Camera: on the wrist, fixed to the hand. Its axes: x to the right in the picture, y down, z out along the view.
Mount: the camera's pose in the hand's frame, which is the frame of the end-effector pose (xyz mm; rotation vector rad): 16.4 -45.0 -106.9 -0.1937 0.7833 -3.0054
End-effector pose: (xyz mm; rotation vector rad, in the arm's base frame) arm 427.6 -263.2 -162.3 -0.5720 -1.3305 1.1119
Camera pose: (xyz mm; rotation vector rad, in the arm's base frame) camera 540.0 -240.4 -138.7 0.9114 -0.2871 -1.5773
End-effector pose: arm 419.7 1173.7 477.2 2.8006 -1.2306 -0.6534
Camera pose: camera 501.7 1176.9 560.8 -1.3589 -2.6650 -0.5834
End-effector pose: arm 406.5 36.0 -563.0 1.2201 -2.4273 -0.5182
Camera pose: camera 479.4 -19.0 -489.7 2.6306 1.3975 -0.3847
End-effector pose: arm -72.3 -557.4 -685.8 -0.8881 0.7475 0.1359
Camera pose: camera -99.2 -668.9 -709.6 1.2712 0.5931 2.7201
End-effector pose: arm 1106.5 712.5 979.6 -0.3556 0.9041 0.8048
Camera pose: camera 1086.5 627.7 901.3 -1.5060 0.0694 -2.1408
